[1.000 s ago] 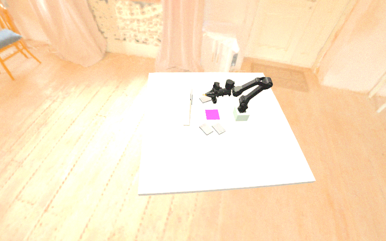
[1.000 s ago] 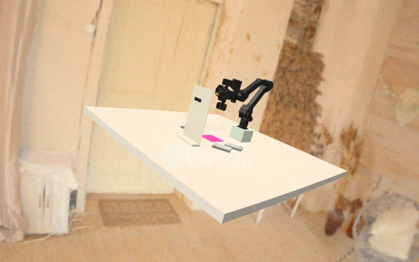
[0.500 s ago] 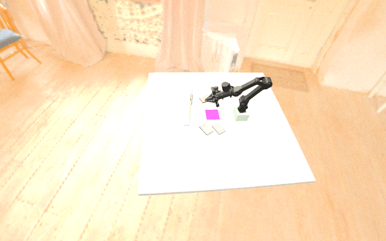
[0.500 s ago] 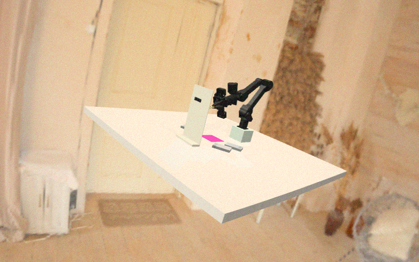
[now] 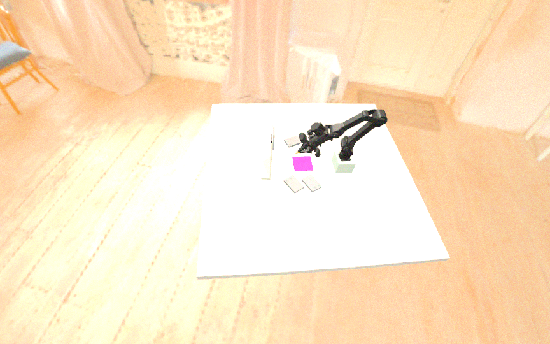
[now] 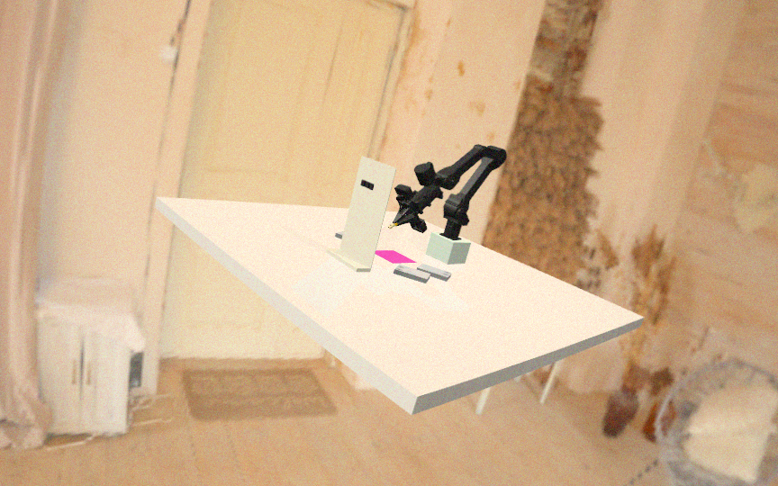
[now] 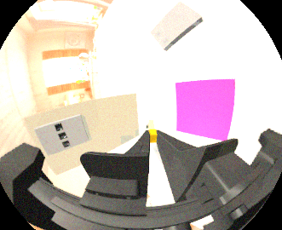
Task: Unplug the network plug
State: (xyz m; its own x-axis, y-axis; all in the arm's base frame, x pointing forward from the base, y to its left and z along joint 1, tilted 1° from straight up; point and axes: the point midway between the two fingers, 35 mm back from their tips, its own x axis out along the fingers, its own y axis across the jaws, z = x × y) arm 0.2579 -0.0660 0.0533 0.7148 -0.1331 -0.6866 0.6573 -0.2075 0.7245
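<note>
The magenta marked square lies 120 mm below my gripper tip and 50 mm behind it. The rest, counted from my gripper tip: upright panel 170 mm ahead, 30 mm above, 10 mm to the right; plug right at my gripper tip.
</note>
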